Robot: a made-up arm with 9 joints.
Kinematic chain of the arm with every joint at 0, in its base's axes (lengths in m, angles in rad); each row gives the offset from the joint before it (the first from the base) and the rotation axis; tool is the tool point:
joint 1: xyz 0 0 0.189 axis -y
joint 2: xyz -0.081 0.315 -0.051 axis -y
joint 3: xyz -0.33 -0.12 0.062 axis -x
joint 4: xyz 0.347 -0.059 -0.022 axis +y
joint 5: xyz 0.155 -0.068 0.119 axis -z
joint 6: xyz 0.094 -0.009 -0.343 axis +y
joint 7: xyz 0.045 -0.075 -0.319 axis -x
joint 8: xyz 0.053 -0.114 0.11 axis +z
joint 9: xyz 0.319 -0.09 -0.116 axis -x
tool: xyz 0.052 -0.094 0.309
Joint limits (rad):
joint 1: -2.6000..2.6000
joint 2: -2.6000..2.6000
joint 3: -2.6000..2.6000
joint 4: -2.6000..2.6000
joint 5: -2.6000..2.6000
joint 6: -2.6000..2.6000
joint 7: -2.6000..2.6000
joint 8: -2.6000..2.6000
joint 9: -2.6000..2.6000
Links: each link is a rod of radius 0.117 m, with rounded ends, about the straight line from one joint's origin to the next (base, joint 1, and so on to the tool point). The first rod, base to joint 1, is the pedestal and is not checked.
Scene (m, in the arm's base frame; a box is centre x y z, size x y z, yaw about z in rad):
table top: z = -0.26
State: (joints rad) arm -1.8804 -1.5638 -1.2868 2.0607 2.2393 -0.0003 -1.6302 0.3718 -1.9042
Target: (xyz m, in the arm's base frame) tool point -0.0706 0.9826 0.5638
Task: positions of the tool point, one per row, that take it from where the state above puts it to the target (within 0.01 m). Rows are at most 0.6 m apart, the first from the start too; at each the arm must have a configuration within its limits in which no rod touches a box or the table.
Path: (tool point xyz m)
1: 0.6339 -0.1147 0.9820
2: 0.3859 0.3683 1.1210
3: 0.1144 0.7787 0.9455
4: -0.0706 0.9826 0.5638

